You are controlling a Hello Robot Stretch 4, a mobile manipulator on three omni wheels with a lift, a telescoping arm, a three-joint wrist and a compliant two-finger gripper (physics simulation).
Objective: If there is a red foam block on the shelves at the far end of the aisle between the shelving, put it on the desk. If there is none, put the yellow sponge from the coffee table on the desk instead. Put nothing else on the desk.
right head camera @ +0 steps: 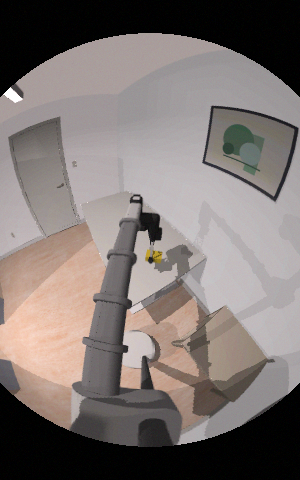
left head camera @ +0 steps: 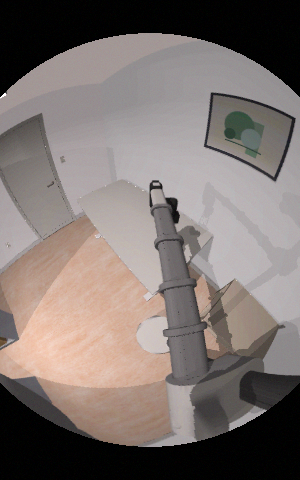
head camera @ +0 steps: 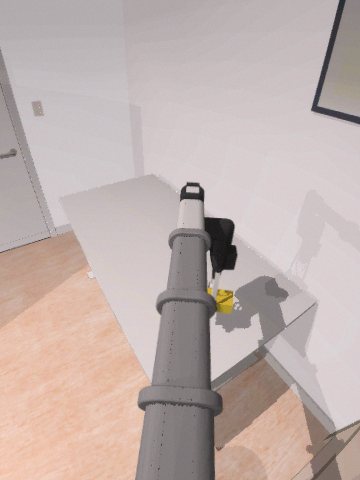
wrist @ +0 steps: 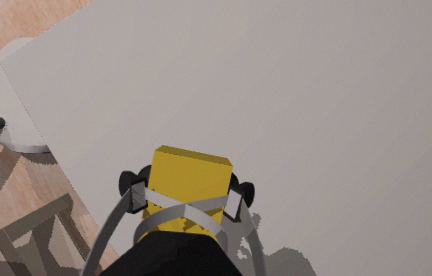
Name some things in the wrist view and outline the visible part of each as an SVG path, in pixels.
The gripper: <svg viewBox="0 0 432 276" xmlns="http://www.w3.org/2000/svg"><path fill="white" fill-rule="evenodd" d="M79 275L94 276L106 245L126 212L136 214L147 208L148 201L165 209L157 211L142 220L134 232L133 246L98 276L243 276L227 256L228 238L225 230L215 219L204 213L205 211L224 207L222 214L233 223L242 222L252 254L255 275L267 276L264 254L257 229L248 210L253 203L255 195L253 183L243 182L239 184L236 175L232 172L227 195L183 203L147 188L152 165L145 166L138 175L132 171L123 171L119 178L119 192L122 198L108 215L100 229ZM139 239L146 232L162 223L185 217L212 233L220 242L222 248L215 239L205 234L157 230L146 234L140 241Z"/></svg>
A yellow sponge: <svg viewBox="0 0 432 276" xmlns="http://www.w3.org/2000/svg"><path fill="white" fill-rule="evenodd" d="M217 238L199 224L185 217L180 217L152 228L138 242L146 234L157 230L205 234L215 239L216 242ZM224 207L205 211L204 213L221 224ZM165 208L148 201L148 207L143 209L142 220ZM154 150L148 189L183 203L227 195L233 165L228 158L165 145Z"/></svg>
